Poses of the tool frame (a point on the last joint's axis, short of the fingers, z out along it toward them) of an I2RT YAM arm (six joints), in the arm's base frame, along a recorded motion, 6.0 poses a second.
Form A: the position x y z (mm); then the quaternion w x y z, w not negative.
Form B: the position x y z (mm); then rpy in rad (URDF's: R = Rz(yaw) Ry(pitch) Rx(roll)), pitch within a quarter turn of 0, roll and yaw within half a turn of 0. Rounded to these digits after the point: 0 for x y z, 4 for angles.
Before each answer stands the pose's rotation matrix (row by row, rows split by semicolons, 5 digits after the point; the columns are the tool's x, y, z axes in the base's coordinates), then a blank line. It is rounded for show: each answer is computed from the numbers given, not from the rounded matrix.
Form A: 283, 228, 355, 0.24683, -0.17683, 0.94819, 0.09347
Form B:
-0.81561 -0.38148 0.43503; -0.28920 0.91999 0.26455; -0.50114 0.08996 -0.86068

283, 228, 355, 3.0374, 0.5249, -2.8008
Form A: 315, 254, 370, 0.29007, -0.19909, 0.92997, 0.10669
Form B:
-0.75245 -0.43219 0.49703; -0.30840 0.89796 0.31394; -0.58199 0.08294 -0.80895

315, 254, 370, 3.0394, 0.6212, -2.7526
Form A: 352, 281, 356, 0.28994, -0.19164, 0.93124, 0.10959
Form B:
-0.75842 -0.42047 0.49800; -0.29337 0.90253 0.31523; -0.58201 0.09298 -0.80785

352, 281, 356, 3.0270, 0.6212, -2.7725
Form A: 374, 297, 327, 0.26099, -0.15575, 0.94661, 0.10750
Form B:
-0.81525 -0.35098 0.46062; -0.23876 0.92837 0.28482; -0.52760 0.12222 -0.84066

374, 297, 327, 2.9972, 0.5558, -2.8567
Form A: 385, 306, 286, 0.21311, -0.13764, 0.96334, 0.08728
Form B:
-0.87128 -0.30239 0.38657; -0.22799 0.94687 0.22683; -0.43462 0.10950 -0.89393

385, 306, 286, 3.0197, 0.4496, -2.8857
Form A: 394, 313, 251, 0.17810, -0.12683, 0.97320, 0.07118
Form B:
-0.90439 -0.27222 0.32860; -0.22151 0.95769 0.18372; -0.36471 0.09337 -0.92643

394, 313, 251, 3.0411, 0.3733, -2.9014
